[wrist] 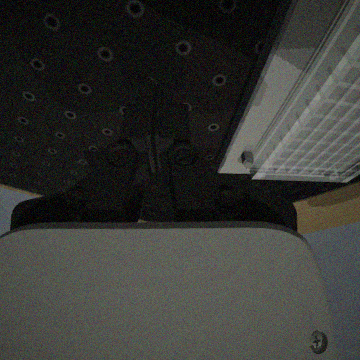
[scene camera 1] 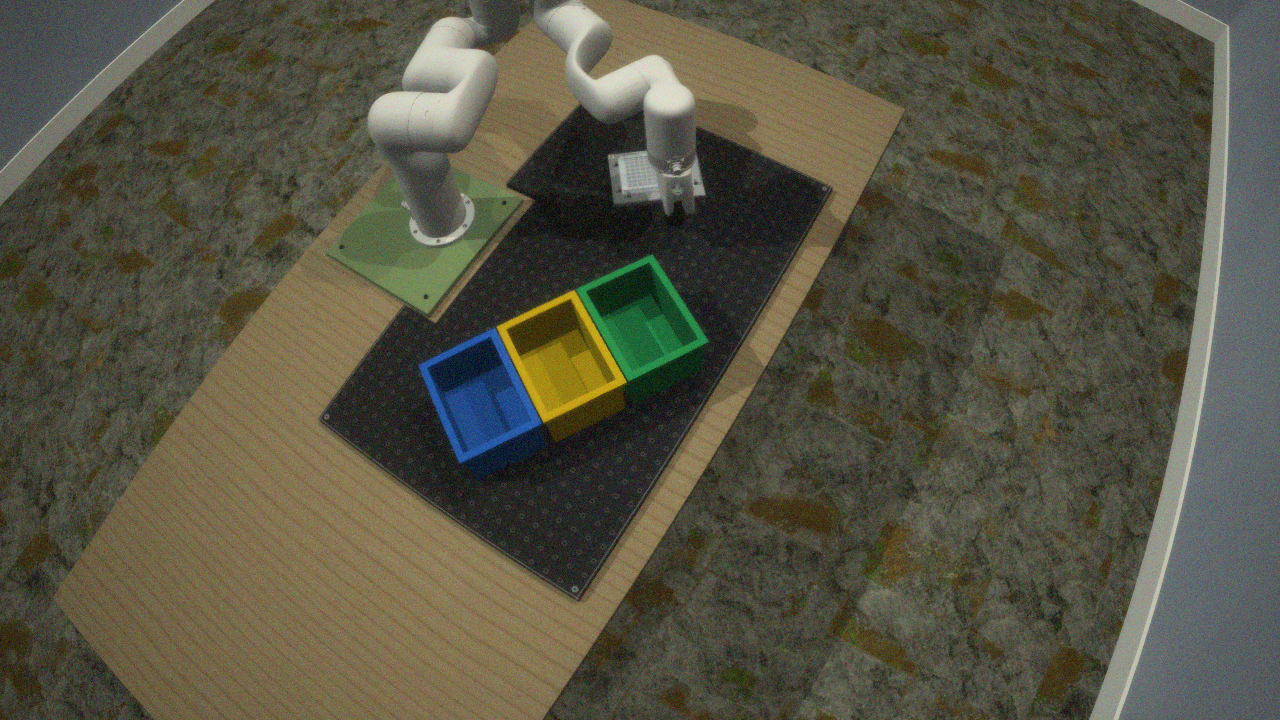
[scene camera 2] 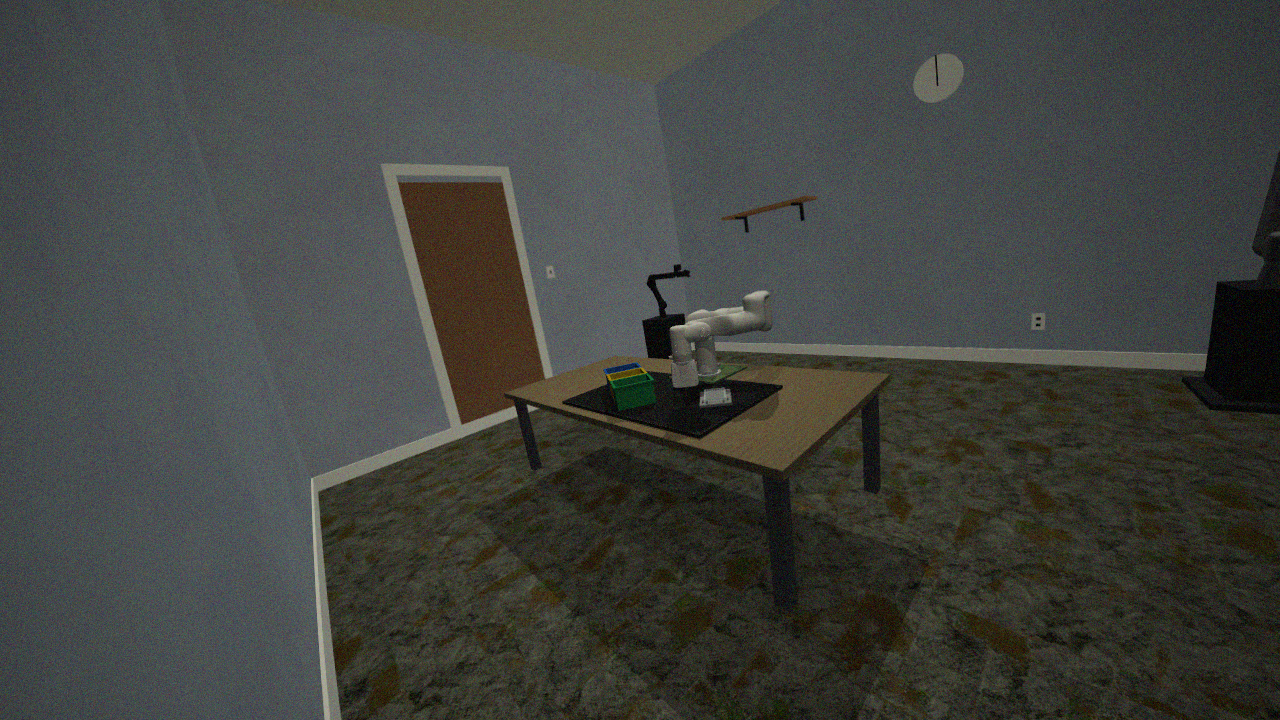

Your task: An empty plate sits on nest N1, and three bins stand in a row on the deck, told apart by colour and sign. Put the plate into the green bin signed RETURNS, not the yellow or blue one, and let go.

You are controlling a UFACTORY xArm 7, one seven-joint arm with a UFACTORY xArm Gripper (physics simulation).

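The pale gridded plate sits on the light nest on the dark deck. My gripper is shut with nothing between its fingers. It points down beside the nest, and in the wrist view the plate is to its right, apart from the fingers. The green bin stands at the end of the row nearest the nest. The yellow bin is in the middle and the blue bin at the far end. All three look empty in scene camera 1. No bin sign is readable.
The dark perforated deck lies on a wooden table. The arm's base stands on a green mounting plate beside the deck. The bins' raised walls stand side by side.
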